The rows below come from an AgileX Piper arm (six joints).
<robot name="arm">
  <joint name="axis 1" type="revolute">
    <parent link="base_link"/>
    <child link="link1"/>
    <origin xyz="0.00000 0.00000 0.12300" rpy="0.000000 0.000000 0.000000"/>
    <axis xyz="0 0 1"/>
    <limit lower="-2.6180" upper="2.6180"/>
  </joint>
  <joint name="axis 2" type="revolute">
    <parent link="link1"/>
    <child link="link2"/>
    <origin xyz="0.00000 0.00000 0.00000" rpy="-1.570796 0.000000 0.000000"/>
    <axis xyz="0 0 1"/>
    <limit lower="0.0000" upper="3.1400"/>
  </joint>
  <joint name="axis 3" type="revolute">
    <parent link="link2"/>
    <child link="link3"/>
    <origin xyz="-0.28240 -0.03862 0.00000" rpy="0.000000 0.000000 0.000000"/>
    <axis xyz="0 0 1"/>
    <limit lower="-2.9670" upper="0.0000"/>
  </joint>
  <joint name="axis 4" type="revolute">
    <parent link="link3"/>
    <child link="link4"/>
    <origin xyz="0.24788 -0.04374 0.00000" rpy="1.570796 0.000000 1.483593"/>
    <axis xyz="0 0 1"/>
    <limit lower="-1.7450" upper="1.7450"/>
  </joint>
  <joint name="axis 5" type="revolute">
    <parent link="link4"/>
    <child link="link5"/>
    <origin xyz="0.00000 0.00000 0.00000" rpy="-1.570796 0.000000 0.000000"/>
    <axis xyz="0 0 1"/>
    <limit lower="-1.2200" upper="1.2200"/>
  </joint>
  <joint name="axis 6" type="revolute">
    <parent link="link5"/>
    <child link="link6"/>
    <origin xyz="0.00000 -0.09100 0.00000" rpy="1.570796 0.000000 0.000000"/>
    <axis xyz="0 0 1"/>
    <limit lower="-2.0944" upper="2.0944"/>
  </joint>
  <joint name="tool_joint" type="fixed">
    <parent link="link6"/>
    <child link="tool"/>
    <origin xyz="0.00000 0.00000 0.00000" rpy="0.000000 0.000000 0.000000"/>
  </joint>
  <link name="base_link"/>
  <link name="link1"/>
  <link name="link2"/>
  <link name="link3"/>
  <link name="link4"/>
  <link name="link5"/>
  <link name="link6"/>
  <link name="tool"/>
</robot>
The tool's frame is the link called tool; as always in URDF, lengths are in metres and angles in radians.
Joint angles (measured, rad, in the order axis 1, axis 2, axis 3, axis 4, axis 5, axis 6), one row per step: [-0.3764 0.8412 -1.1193 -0.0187 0.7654 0.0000]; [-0.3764 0.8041 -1.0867 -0.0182 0.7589 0.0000]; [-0.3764 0.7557 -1.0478 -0.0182 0.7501 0.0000]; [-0.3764 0.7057 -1.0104 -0.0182 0.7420 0.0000]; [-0.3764 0.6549 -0.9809 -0.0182 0.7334 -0.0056]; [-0.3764 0.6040 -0.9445 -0.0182 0.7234 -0.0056]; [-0.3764 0.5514 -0.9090 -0.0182 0.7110 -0.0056]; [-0.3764 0.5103 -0.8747 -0.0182 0.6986 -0.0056]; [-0.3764 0.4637 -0.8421 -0.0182 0.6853 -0.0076]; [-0.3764 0.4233 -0.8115 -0.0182 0.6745 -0.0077]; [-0.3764 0.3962 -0.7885 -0.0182 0.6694 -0.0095]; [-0.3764 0.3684 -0.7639 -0.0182 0.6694 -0.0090]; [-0.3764 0.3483 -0.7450 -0.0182 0.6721 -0.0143]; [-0.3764 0.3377 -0.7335 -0.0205 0.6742 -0.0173]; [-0.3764 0.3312 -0.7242 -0.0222 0.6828 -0.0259]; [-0.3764 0.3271 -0.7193 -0.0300 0.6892 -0.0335]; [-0.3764 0.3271 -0.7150 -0.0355 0.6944 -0.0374]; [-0.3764 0.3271 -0.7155 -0.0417 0.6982 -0.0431]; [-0.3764 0.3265 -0.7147 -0.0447 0.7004 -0.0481]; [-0.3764 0.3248 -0.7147 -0.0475 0.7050 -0.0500]
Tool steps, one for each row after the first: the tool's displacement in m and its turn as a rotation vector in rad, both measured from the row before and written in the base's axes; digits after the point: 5 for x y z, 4 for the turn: [-0.00814 0.00326 -0.00414 -0.0036 -0.0104 0.0003]; [-0.01059 0.00420 -0.00472 -0.0068 -0.0170 0.0001]; [-0.01082 0.00429 -0.00464 -0.0077 -0.0192 0.0001]; [-0.01132 0.00449 -0.00262 -0.0159 -0.0258 0.0020]; [-0.01036 0.00411 -0.00515 -0.0091 -0.0228 0.0002]; [-0.01043 0.00414 -0.00503 -0.0109 -0.0274 0.0002]; [-0.00713 0.00284 -0.00604 -0.0071 -0.0178 0.0002]; [-0.00837 0.00333 -0.00536 -0.0119 -0.0246 0.0007]; [-0.00671 0.00267 -0.00571 -0.0077 -0.0191 0.0002]; [-0.00409 0.00162 -0.00491 -0.0051 -0.0079 0.0004]; [-0.00400 0.00158 -0.00592 -0.0007 -0.0032 -0.0001]; [-0.00270 0.00107 -0.00492 -0.0042 0.0034 0.0009]; [-0.00128 0.00036 -0.00314 -0.0035 0.0046 -0.0005]; [-0.00066 0.00014 -0.00326 -0.0049 0.0143 0.0007]; [-0.00069 -0.00022 -0.00185 -0.0106 0.0121 -0.0022]; [0.00024 -0.00045 -0.00175 -0.0045 0.0121 -0.0018]; [-0.00027 -0.00029 -0.00017 -0.0090 0.0072 -0.0017]; [-0.00016 -0.00013 -0.00040 -0.0060 0.0051 -0.0004]; [-0.00054 0.00002 -0.00032 -0.0029 0.0043 -0.0010]
